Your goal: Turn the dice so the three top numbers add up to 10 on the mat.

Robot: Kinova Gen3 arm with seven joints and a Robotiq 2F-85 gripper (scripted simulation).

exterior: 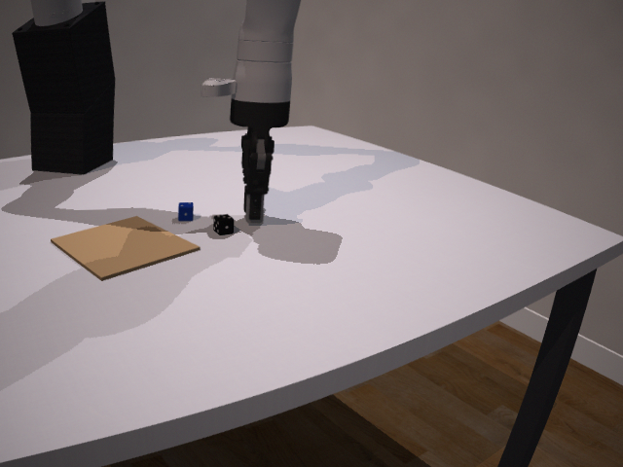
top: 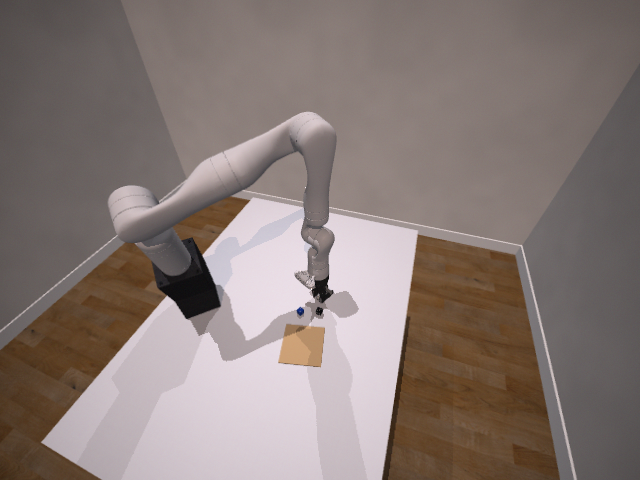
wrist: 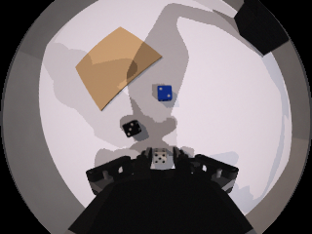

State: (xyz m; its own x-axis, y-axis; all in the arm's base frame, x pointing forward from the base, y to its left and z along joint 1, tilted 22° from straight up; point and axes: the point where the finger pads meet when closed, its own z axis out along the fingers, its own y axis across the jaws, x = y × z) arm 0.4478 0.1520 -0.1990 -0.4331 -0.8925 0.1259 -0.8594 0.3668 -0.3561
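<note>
Right now the white die is 10 mm below my hand. Round my hand: blue die 80 mm to the right, 50 mm behind, 10 mm below; tan mat 190 mm to the right, 20 mm below, 10 mm ahead; black die 60 mm to the right, 20 mm ahead, 10 mm below.
</note>
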